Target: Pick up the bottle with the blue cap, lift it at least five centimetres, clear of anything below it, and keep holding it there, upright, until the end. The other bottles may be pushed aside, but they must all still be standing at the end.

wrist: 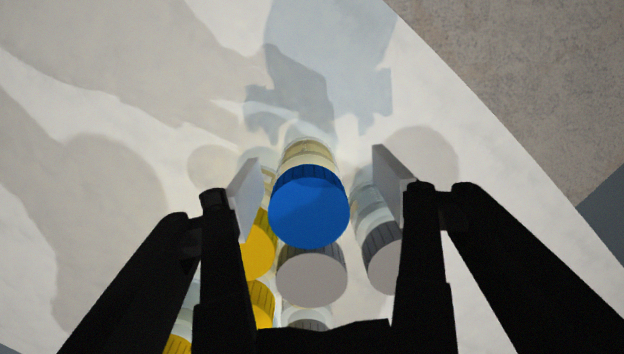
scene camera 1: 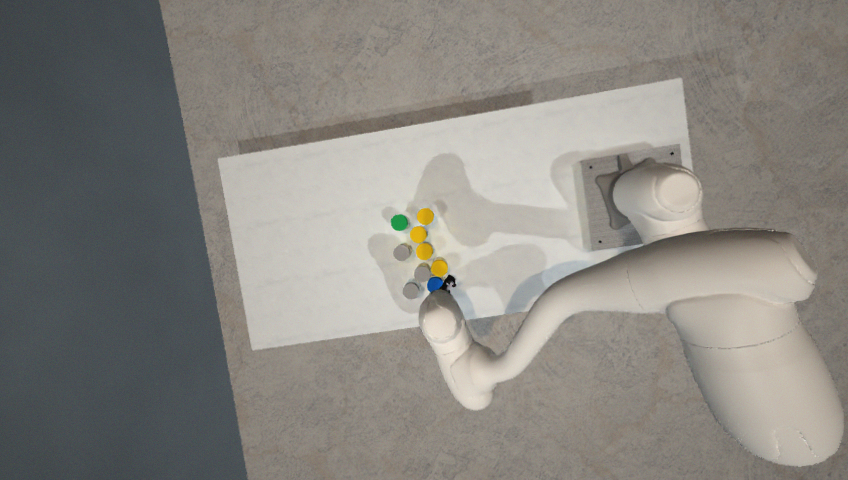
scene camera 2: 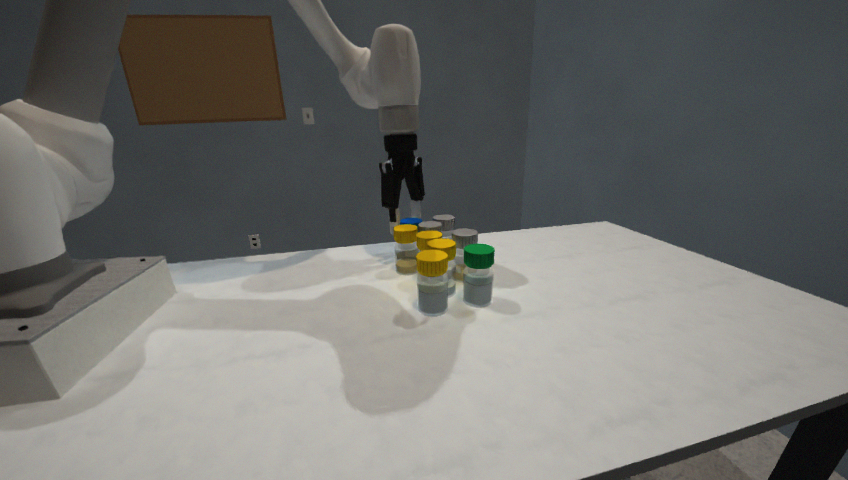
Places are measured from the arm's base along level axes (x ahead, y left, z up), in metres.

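Pixels of known places: gripper, fingertip midpoint: (wrist: pixel 316 168); arm's base, origin of the base link: (scene camera 2: pixel 7 296).
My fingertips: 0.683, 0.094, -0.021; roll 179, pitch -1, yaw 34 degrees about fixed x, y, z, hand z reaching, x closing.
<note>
Ahead of a thing's pixels: the offset from my fingertips to its top centre, as dx, dy, dz. Level surfaces: height alone.
The blue-capped bottle {+0.004, -0.022, +0.029} (scene camera 1: pixel 435 283) (scene camera 2: pixel 410 221) (wrist: pixel 309 212) stands upright at one end of the cluster. My gripper (scene camera 2: pixel 404 216) (wrist: pixel 316 168) is open and points down, one finger pad on each side of the blue cap in the wrist view, with gaps on both sides. In scene camera 2 the fingertips are around cap height. A grey-capped bottle {+0.033, -0.072, +0.028} (scene camera 1: pixel 422 273) (wrist: pixel 311 280) and a yellow-capped bottle {-0.027, -0.072, +0.028} (scene camera 1: pixel 439 267) (scene camera 2: pixel 405 233) (wrist: pixel 259 252) stand close beside it. Another grey-capped bottle {+0.088, -0.031, +0.028} (scene camera 1: pixel 410 290) (wrist: pixel 385 267) is partly behind the right pad in the wrist view.
Further along the white table {dz -0.077} (scene camera 1: pixel 297 237) (scene camera 2: pixel 595 356) stand a green-capped bottle {+0.048, -0.259, +0.028} (scene camera 1: pixel 399 222) (scene camera 2: pixel 478 255), a grey-capped one {+0.074, -0.162, +0.028} (scene camera 1: pixel 402 252) (scene camera 2: pixel 464 237) and several yellow-capped ones, the endmost {-0.041, -0.249, +0.028} (scene camera 1: pixel 424 215) (scene camera 2: pixel 432 261) beside the green. The table edge is near the blue-capped bottle.
</note>
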